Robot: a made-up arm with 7 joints.
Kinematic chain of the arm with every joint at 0, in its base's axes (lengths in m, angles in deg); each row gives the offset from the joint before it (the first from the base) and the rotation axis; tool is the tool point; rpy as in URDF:
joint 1: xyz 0 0 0.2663 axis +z
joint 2: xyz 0 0 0 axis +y
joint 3: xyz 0 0 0.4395 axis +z
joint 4: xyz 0.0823 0 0 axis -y
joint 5: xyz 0.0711 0 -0.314 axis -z
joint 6: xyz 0 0 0 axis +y
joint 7: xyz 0.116 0 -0.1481 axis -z
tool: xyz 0 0 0 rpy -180 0 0
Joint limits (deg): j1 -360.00..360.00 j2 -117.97..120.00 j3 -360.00..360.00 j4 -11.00..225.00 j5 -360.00..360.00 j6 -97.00..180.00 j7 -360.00..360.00
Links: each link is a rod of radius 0.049 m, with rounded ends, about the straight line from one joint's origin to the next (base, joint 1, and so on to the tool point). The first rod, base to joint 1, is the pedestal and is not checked.
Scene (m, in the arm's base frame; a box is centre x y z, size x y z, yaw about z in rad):
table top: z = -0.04
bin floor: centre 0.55 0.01 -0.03 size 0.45 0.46 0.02 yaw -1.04
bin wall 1: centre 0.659 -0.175 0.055 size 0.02 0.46 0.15 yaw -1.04
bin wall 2: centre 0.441 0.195 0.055 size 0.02 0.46 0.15 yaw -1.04
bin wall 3: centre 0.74 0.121 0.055 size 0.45 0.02 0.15 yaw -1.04
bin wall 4: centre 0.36 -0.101 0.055 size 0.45 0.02 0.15 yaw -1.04
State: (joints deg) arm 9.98 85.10 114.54 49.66 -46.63 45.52 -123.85
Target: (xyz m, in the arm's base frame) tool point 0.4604 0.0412 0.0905
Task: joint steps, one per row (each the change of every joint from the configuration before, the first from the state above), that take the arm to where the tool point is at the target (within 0.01 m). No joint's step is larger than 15 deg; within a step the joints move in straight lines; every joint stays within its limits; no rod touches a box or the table.
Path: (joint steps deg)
1: -13.26 -3.93 -3.06 -0.21 0.07 3.89 0.00
2: -13.26 -3.94 -3.05 -0.21 0.08 3.90 0.00
3: -13.26 -3.93 -3.06 -0.20 0.07 3.89 0.00
4: -13.27 -3.93 -3.05 -0.21 0.07 3.89 0.00
5: -13.26 -3.94 -3.06 -0.21 0.08 3.89 0.00
6: -13.26 -3.93 -3.06 -0.21 0.07 3.90 0.00
7: 6.89 4.69 -13.84 1.72 -2.72 -0.09 0.00
8: 6.89 4.68 -13.84 1.72 -2.71 -0.09 0.00

